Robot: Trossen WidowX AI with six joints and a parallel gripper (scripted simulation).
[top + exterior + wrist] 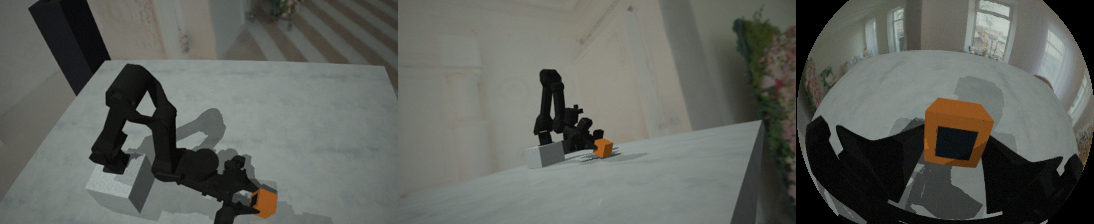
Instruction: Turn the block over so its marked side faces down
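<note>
My gripper tip is 10 mm past the orange block.
</note>
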